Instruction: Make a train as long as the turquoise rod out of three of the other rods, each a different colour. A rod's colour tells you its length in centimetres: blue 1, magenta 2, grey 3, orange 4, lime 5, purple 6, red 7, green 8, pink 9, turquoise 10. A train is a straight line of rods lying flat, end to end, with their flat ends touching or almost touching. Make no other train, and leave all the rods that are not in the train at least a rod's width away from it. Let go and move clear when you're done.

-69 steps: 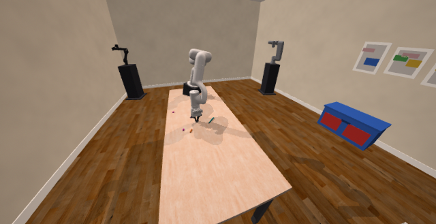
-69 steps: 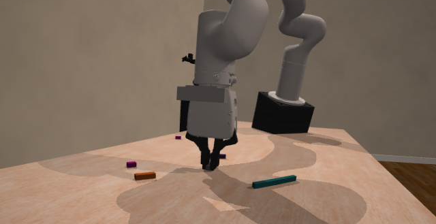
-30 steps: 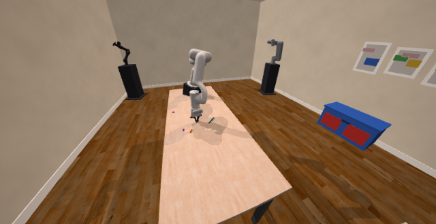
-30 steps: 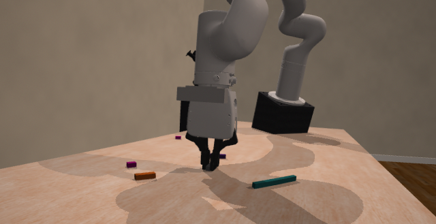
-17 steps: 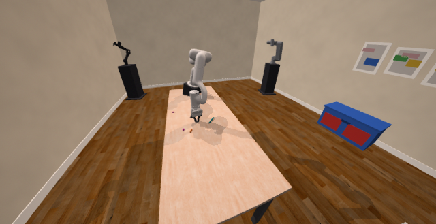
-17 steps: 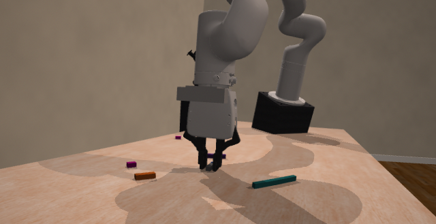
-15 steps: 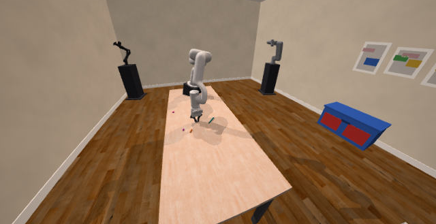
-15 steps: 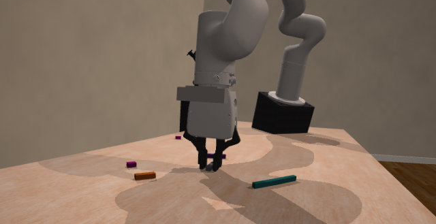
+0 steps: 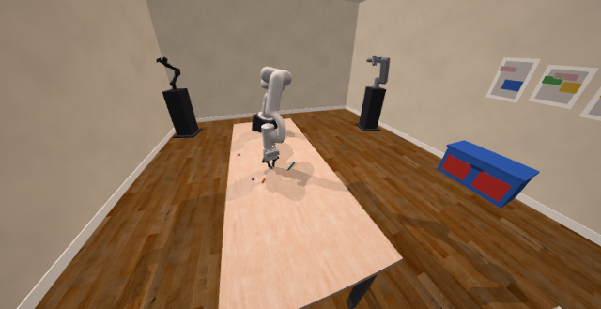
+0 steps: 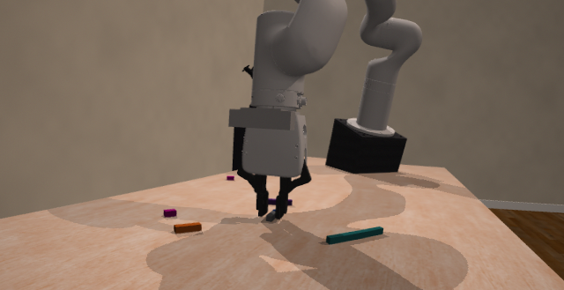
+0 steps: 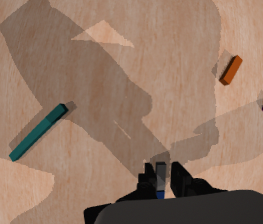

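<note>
My hand is 20 mm above the grey rod. Also, from my hand: orange rod: 140 mm ahead, 40 mm to the right, 20 mm below; purple rod: 90 mm behind, 50 mm to the right, 20 mm below; blue rod: 20 mm behind, 10 mm to the right, 20 mm below.
</note>
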